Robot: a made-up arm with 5 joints. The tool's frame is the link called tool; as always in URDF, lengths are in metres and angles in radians. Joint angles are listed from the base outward. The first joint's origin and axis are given. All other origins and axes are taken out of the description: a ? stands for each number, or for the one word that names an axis. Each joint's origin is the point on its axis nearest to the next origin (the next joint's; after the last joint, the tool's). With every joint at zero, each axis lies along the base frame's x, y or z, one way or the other. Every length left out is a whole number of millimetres.
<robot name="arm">
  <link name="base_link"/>
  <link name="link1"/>
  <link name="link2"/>
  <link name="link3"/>
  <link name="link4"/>
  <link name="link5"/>
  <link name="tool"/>
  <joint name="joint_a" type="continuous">
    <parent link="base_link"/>
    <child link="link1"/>
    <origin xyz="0 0.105 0.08"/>
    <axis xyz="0 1 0"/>
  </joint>
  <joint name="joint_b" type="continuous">
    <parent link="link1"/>
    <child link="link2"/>
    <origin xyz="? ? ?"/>
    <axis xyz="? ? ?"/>
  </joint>
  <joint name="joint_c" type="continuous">
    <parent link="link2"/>
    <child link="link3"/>
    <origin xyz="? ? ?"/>
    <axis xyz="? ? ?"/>
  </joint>
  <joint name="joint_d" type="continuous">
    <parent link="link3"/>
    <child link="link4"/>
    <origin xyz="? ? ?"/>
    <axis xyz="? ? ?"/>
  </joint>
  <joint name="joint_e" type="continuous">
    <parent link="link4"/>
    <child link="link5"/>
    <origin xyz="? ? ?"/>
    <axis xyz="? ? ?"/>
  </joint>
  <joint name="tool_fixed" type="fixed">
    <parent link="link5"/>
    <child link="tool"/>
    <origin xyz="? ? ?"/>
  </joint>
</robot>
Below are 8 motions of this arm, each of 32 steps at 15 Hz.
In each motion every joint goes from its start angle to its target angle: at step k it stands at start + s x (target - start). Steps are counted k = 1, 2, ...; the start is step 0. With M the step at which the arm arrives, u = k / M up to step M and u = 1 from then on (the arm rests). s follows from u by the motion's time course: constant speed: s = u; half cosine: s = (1 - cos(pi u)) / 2; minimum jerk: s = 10 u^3 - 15 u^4 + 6 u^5.
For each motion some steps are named. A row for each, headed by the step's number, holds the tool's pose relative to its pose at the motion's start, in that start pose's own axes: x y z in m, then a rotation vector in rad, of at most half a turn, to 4 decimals.
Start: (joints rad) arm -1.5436 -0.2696 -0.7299 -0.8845 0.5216
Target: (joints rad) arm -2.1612 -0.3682 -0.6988 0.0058 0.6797
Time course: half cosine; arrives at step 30
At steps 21, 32:
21: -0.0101 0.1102 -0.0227 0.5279 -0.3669 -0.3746
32: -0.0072 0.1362 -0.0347 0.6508 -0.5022 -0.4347

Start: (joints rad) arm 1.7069 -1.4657 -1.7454 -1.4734 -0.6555
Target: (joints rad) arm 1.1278 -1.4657 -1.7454 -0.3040 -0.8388
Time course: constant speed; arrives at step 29
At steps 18, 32:
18: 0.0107 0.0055 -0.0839 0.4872 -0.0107 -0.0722
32: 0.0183 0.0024 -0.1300 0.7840 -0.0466 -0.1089

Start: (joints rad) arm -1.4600 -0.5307 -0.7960 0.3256 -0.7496
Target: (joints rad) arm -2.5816 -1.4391 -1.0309 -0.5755 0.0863
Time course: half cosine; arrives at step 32
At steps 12, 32:
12: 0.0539 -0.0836 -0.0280 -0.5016 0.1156 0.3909
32: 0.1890 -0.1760 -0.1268 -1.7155 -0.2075 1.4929

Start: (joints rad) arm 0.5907 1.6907 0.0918 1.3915 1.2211
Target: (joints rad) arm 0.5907 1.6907 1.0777 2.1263 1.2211
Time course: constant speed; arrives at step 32
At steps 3, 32:
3: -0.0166 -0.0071 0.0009 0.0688 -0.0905 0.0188
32: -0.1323 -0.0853 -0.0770 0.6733 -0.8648 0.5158

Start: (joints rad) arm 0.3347 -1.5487 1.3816 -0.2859 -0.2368
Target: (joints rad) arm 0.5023 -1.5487 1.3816 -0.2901 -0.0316
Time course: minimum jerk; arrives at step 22
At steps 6, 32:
6: 0.0007 0.0071 -0.0015 -0.0482 0.0007 -0.0040
32: 0.0066 0.0552 -0.0173 -0.3740 0.0085 -0.0307

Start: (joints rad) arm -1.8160 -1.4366 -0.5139 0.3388 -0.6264
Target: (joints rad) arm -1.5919 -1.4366 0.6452 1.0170 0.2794
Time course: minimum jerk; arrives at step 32
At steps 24, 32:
24: -0.0591 0.0664 -0.0095 -0.1868 -0.8149 0.6325
32: -0.0688 0.0667 -0.0168 -0.2173 -0.9187 0.6931

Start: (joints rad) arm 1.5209 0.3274 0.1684 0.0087 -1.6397
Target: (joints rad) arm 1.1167 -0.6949 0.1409 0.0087 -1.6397
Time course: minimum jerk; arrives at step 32
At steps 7, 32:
7: -0.0104 -0.0179 -0.0124 0.0725 -0.0187 0.0279
32: -0.0604 -0.1701 -0.2300 1.0067 -0.0485 0.3949

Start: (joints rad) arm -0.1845 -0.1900 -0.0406 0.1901 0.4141
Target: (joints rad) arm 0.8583 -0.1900 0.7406 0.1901 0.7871
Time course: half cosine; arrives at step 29
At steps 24, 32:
24: 0.2887 0.0206 0.0946 -0.3998 0.2762 -0.0668
32: 0.3128 0.0232 0.0900 -0.4349 0.2980 -0.0653

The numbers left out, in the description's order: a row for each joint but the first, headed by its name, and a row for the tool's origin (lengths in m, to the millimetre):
joint_b: xyz -0.201 0 0.354, axis -1 0 0
joint_c: xyz 0 -0.203 -0.111, axis 0 -1 0
joint_d: xyz 0.004 0 0.076, axis 1 0 0
joint_e: xyz 0 0.073 -0.058, axis -1 0 0
tool: xyz 0 -0.057 0.053

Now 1 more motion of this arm.
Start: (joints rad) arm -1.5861 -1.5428 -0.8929 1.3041 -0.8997
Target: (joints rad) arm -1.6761 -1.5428 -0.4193 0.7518 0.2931
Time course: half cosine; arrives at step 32
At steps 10, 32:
10: -0.0080 0.0124 0.0227 -0.4023 0.0574 0.0907
32: -0.0575 0.0615 0.0322 -1.7625 -0.0493 0.5494

